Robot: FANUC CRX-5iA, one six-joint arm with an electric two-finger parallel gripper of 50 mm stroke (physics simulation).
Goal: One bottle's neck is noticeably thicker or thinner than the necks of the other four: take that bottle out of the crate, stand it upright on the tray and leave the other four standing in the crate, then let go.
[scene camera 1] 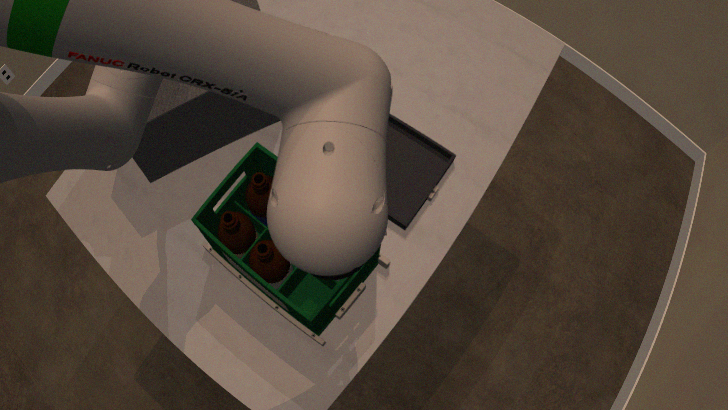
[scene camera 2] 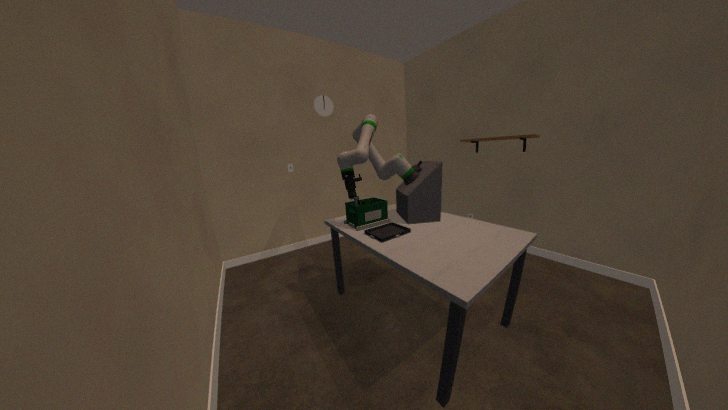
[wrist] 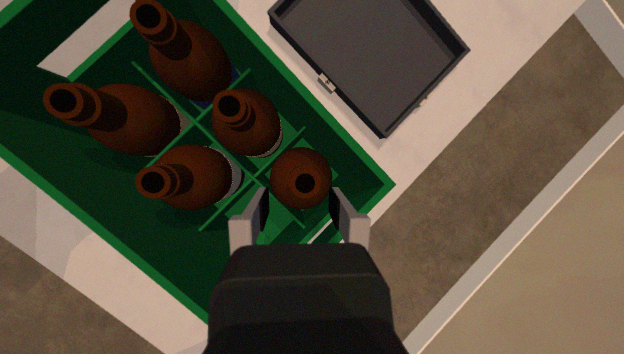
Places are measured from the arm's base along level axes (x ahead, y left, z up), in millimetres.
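Where they show: gripper, fingertip midpoint: [scene camera 2: 358, 205] [wrist: 299, 199]; arm's base at its link origin: [scene camera 2: 412, 178].
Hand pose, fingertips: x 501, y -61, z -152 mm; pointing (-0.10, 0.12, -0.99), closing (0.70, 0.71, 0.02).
Observation:
Things, the pixels of their top centre, and the offset from my fingertips. "spot": a spot on its surface instead. Level surfaces: height alone.
- green crate at its top centre: [wrist: 189, 143] [scene camera 1: 279, 226] [scene camera 2: 366, 201] dx -89, dy -28, dz +9 mm
- top bottle at its top centre: [wrist: 148, 16] [scene camera 1: 258, 178] dx -179, dy +17, dz -3 mm
- left bottle at its top centre: [wrist: 62, 100] [scene camera 1: 227, 217] dx -175, dy -72, dz -3 mm
- lower-left bottle at its top centre: [wrist: 152, 182] [scene camera 1: 262, 248] dx -91, dy -73, dz -3 mm
- middle bottle at its top centre: [wrist: 229, 106] dx -94, dy +13, dz -3 mm
- right bottle at its top centre: [wrist: 305, 183] dx -6, dy +13, dz -3 mm
- dark tray at a spot on its surface: [wrist: 370, 55] [scene camera 2: 384, 232] spot: dx -63, dy +229, dz -161 mm
- crate compartment at a spot on its surface: [scene camera 1: 308, 300] spot: dx -9, dy -73, dz -158 mm
- table at its surface level: dz -166 mm
The green crate [scene camera 1: 317, 326] [scene camera 2: 355, 217] [wrist: 386, 184] holds five upright brown bottles. In the wrist view they are the top bottle [wrist: 192, 65], left bottle [wrist: 130, 120], lower-left bottle [wrist: 200, 177], middle bottle [wrist: 255, 125] and right bottle [wrist: 300, 165]. I cannot tell which neck differs. The arm hides two bottles in scene camera 1. My gripper [scene camera 2: 356, 200] [wrist: 299, 199] is open and empty above the crate, its fingertips to either side of the right bottle's mouth in the wrist view; their height gap is unclear. The dark tray [scene camera 1: 417, 178] [scene camera 2: 387, 232] [wrist: 370, 55] is empty beside the crate.
One crate compartment [scene camera 1: 308, 300] is empty, beside the right bottle. Pale rails [scene camera 1: 277, 307] line the crate's base. A grey slanted block [scene camera 2: 425, 198] stands on the table [scene camera 2: 453, 254] behind the crate. The arm's elbow and forearm hang over the crate and part of the tray.

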